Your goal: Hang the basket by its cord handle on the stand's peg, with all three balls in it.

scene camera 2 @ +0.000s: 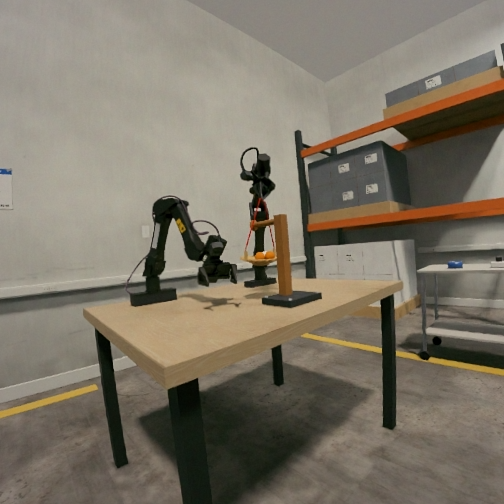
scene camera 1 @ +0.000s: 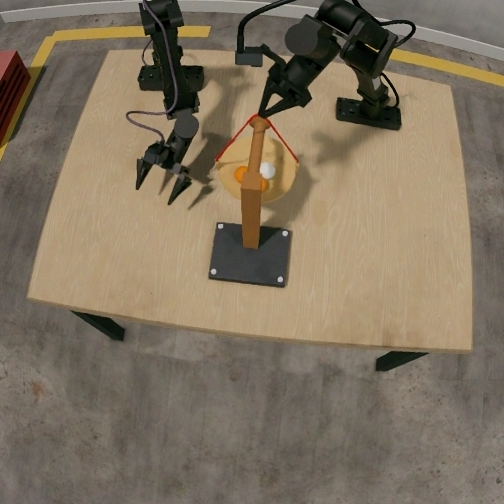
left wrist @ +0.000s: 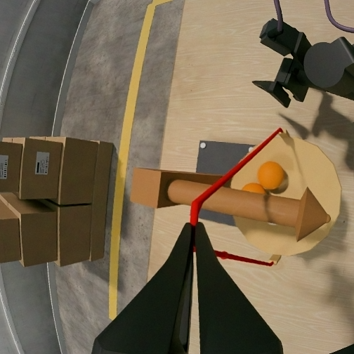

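Observation:
The basket (scene camera 1: 285, 150) (scene camera 2: 247, 259) (left wrist: 312, 165) hangs above the table by its red cord (scene camera 1: 235, 140) (left wrist: 240, 167). A white ball (scene camera 1: 267, 171) and two orange balls, one (scene camera 1: 242, 174) (left wrist: 271, 175) beside the other (scene camera 1: 264, 185) (left wrist: 254, 188), lie in it. My left gripper (scene camera 1: 261, 116) (scene camera 2: 260, 199) (left wrist: 194, 229) is shut on the cord's top, above the peg (scene camera 1: 256, 147) (scene camera 2: 266, 223) (left wrist: 235, 202). The cord's two sides run down either side of the peg; contact with it is unclear. My right gripper (scene camera 1: 154, 196) (scene camera 2: 219, 284) is open and empty, left of the basket in scene camera 1.
The stand's upright post (scene camera 1: 251, 217) (scene camera 2: 283, 260) rises from its dark base plate (scene camera 1: 249, 267) (scene camera 2: 300, 299) on the wooden table (scene camera 1: 375, 280) (scene camera 2: 200, 340). The right arm (left wrist: 330, 65) is bent over the table beside the basket. Shelving and a cart (scene camera 2: 462, 330) stand beyond the table.

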